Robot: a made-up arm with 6 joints. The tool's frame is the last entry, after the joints.
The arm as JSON. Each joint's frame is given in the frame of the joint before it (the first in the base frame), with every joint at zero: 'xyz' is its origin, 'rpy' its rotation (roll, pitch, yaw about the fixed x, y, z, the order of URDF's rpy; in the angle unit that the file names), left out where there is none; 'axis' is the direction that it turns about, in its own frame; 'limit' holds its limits. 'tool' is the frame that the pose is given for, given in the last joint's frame.
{
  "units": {
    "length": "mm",
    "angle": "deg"
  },
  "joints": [
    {
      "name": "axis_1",
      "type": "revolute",
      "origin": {
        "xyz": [
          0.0,
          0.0,
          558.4
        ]
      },
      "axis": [
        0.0,
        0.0,
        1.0
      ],
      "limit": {
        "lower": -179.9,
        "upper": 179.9
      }
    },
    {
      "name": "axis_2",
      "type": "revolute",
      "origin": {
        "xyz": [
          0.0,
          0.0,
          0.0
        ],
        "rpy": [
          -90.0,
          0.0,
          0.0
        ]
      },
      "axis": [
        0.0,
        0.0,
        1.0
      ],
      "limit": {
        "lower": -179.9,
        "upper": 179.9
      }
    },
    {
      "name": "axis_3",
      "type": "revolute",
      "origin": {
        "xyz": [
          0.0,
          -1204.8,
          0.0
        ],
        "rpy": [
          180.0,
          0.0,
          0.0
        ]
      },
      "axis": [
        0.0,
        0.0,
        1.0
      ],
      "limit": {
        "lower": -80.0,
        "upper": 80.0
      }
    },
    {
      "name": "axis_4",
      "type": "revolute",
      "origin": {
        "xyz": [
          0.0,
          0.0,
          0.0
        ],
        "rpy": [
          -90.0,
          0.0,
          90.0
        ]
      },
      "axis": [
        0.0,
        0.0,
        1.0
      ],
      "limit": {
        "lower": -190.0,
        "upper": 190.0
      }
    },
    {
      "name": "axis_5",
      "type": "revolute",
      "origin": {
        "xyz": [
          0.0,
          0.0,
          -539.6
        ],
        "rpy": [
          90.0,
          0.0,
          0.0
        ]
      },
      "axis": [
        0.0,
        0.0,
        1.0
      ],
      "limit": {
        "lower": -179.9,
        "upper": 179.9
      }
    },
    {
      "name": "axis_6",
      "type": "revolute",
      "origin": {
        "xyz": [
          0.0,
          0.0,
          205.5
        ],
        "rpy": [
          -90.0,
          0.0,
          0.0
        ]
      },
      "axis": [
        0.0,
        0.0,
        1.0
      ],
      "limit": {
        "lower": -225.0,
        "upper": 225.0
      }
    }
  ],
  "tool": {
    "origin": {
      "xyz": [
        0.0,
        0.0,
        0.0
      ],
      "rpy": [
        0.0,
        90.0,
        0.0
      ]
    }
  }
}
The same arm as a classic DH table. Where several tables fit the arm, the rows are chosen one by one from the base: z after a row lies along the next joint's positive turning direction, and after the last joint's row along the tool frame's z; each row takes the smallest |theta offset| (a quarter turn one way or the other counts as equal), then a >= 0, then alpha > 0; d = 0 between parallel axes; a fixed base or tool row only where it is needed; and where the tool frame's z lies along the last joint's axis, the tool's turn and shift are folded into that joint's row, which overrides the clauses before.
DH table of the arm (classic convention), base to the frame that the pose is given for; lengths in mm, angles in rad. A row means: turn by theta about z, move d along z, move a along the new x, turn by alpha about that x. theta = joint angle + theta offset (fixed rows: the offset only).
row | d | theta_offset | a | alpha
axis_1 | 558.4 | 0.0000 | 0.0 | -1.5708
axis_2 | 0.0 | -1.5708 | 1204.8 | 3.1416
axis_3 | 0.0 | 0.0000 | 0.0 | -1.5708
axis_4 | -539.6 | 0.0000 | 0.0 | 1.5708
axis_5 | 205.5 | 0.0000 | 0.0 | -1.5708
axis_6 | 0.0 | 1.5708 | 0.0 | 1.5708
tool (fixed) | 0.0 | -1.5708 | 0.0 | 0.0000
Joint limits (rad, base to tool): -3.1398..3.1398 -3.1398..3.1398 -1.3963..1.3963 -3.3161..3.3161 -3.1398..3.1398 -3.9270..3.9270

